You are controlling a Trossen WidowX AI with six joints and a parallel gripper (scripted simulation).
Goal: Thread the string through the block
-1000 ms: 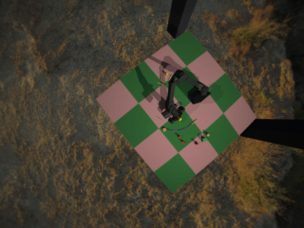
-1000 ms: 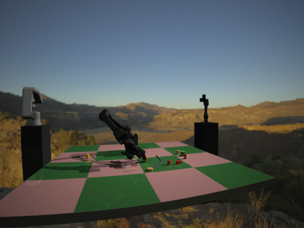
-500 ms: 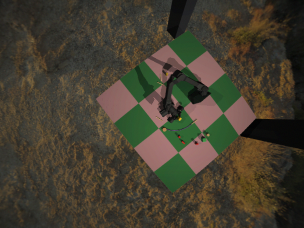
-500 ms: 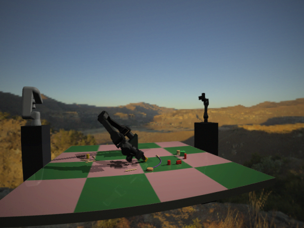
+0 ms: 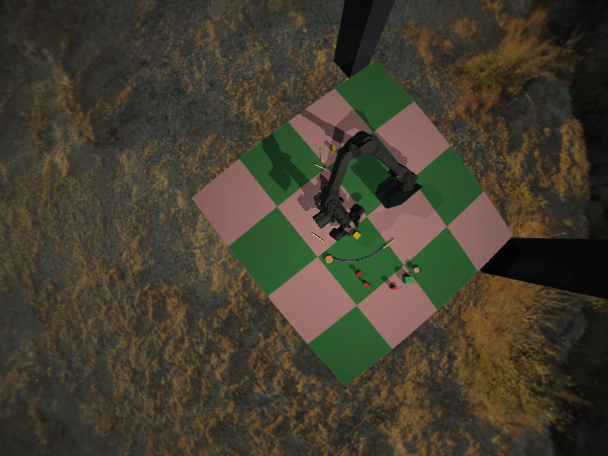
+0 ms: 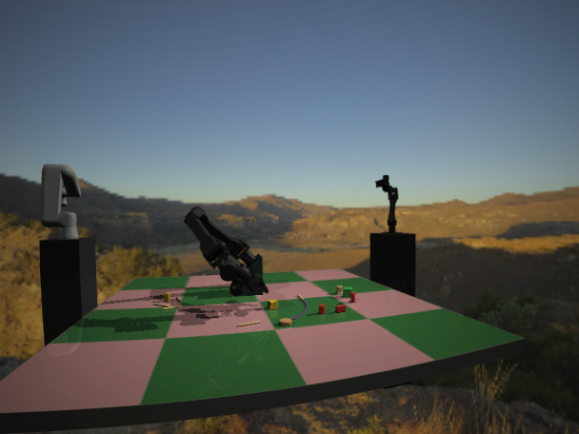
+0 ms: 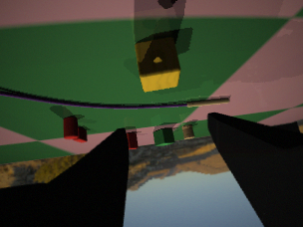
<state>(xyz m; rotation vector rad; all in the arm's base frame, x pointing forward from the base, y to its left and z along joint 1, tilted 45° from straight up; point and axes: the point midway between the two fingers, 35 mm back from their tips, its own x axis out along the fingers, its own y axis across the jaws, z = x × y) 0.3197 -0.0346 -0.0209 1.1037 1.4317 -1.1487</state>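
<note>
Now: gripper tip 60 mm above the yellow wooden block, 30 mm to the right of it and 10 mm past it. From my gripper tip the other things lie so: stick (170 mm to the left, 110 mm behind, 70 mm below); then red cylinder (190 mm to the left, 100 mm ahead, 60 mm below); then round wooden button (170 mm ahead, 60 mm below, 40 mm to the left).
</note>
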